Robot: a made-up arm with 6 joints. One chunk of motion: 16 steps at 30 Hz.
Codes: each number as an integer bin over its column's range. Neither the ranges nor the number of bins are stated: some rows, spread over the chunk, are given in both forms.
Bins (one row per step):
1: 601 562 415 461 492 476
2: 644 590 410 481 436 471
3: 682 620 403 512 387 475
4: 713 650 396 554 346 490
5: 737 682 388 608 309 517
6: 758 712 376 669 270 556
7: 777 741 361 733 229 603
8: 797 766 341 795 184 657
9: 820 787 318 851 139 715
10: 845 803 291 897 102 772
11: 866 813 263 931 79 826
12: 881 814 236 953 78 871
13: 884 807 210 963 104 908
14: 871 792 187 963 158 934
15: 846 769 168 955 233 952
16: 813 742 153 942 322 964
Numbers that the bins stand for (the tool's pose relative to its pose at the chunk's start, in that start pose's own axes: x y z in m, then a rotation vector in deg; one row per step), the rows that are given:
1: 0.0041 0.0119 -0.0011 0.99 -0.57 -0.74
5: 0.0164 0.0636 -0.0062 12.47 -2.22 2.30
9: 0.0239 0.1087 -0.0195 31.44 -3.75 16.96
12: 0.0294 0.1204 -0.0351 39.41 -4.30 28.52
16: 0.0232 0.0894 -0.0509 38.55 -2.10 35.41
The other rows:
2: 0.0080 0.0240 -0.0020 2.56 -1.07 -1.11
3: 0.0114 0.0369 -0.0034 4.98 -1.51 -0.81
4: 0.0142 0.0498 -0.0047 8.26 -1.88 0.30
6: 0.0183 0.0765 -0.0085 17.23 -2.57 5.19
7: 0.0200 0.0889 -0.0113 22.23 -2.94 8.67
8: 0.0218 0.0997 -0.0151 27.07 -3.34 12.67
10: 0.0261 0.1156 -0.0247 35.04 -4.08 21.19
11: 0.0280 0.1199 -0.0300 37.69 -4.29 25.19
13: 0.0296 0.1174 -0.0401 40.19 -4.06 31.26
14: 0.0285 0.1109 -0.0444 40.19 -3.58 33.19
15: 0.0262 0.1010 -0.0480 39.56 -2.90 34.52

